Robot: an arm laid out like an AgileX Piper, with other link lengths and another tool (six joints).
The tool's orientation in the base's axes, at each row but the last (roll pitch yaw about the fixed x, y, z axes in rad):
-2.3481 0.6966 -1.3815
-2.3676 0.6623 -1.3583
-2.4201 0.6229 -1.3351
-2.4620 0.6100 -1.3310
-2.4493 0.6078 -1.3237
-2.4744 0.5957 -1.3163
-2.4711 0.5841 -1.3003
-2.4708 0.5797 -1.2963
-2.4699 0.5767 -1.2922
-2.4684 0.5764 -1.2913
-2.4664 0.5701 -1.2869
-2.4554 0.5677 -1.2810
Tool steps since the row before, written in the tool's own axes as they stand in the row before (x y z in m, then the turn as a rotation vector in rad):
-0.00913 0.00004 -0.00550 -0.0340 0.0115 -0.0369
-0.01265 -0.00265 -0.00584 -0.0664 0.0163 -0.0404
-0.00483 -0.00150 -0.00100 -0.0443 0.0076 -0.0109
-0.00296 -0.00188 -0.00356 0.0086 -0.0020 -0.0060
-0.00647 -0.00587 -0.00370 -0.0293 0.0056 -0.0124
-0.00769 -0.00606 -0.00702 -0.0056 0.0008 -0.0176
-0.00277 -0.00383 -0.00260 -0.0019 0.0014 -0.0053
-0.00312 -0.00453 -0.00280 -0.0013 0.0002 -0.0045
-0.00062 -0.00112 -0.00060 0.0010 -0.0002 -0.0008
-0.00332 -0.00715 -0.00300 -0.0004 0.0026 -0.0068
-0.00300 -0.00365 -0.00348 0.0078 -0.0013 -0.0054
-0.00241 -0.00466 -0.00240 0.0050 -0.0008 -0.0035
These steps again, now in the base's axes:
-0.00473 0.00372 0.00879 -0.0365 0.0080 0.0354
-0.00346 0.00567 0.01253 -0.0478 0.0323 0.0546
-0.00023 0.00294 0.00423 -0.0205 0.0302 0.0284
-0.00079 -0.00003 0.00493 0.0003 -0.0107 -0.0001
0.00171 0.00203 0.00911 -0.0169 0.0170 0.0216
0.00011 0.00123 0.01198 -0.0104 -0.0057 0.0142
0.00137 0.00025 0.00521 -0.0042 -0.0014 0.0038
0.00178 0.00036 0.00590 -0.0026 -0.0015 0.0036
0.00052 0.00003 0.00132 0.0000 -0.0013 0.0001
0.00383 0.00014 0.00751 -0.0056 -0.0033 0.0033
0.00070 0.00002 0.00583 0.0003 -0.0096 0.0000
0.00216 0.00006 0.00535 0.0002 -0.0062 0.0000

